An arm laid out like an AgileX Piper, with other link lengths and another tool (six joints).
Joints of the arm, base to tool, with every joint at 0 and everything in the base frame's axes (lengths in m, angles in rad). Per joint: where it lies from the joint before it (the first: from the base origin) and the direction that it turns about. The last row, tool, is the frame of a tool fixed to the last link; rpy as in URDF.
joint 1: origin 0.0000 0.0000 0.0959 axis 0 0 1
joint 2: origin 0.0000 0.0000 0.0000 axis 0 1 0
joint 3: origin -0.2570 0.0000 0.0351 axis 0 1 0
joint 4: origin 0.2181 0.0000 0.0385 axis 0.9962 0 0.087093
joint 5: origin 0.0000 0.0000 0.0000 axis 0 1 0
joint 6: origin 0.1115 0.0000 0.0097 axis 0.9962 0 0.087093
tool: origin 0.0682 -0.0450 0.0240 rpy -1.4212 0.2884 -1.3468
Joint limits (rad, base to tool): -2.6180..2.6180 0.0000..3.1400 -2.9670..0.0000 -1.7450..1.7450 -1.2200..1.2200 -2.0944..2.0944
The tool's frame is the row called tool.
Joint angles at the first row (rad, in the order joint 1, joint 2, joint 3, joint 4, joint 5, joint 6):
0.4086 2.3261 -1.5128 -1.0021 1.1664 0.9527
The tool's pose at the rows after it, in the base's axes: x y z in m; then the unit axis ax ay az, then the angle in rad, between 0 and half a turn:
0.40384 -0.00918 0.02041 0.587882 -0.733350 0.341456 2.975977
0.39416 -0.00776 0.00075 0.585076 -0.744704 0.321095 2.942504
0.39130 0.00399 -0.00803 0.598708 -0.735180 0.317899 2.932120
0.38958 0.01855 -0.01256 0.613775 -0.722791 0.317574 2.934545
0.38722 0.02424 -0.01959 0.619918 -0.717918 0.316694 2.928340
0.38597 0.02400 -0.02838 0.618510 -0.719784 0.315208 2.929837
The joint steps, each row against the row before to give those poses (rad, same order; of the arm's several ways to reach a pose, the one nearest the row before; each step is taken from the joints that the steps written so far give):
0.0021 0.0686 0.0000 0.0304 -0.0001 -0.0009
0.0047 0.0385 0.0000 0.0480 -0.0020 0.0046
0.0319 0.0223 0.0000 0.0067 -0.0007 0.0000
0.0383 0.0116 0.0000 0.0023 -0.0014 0.0001
0.0168 0.0189 0.0000 0.0009 -0.0032 0.0078
0.0000 0.0216 0.0000 -0.0033 -0.0145 0.0208

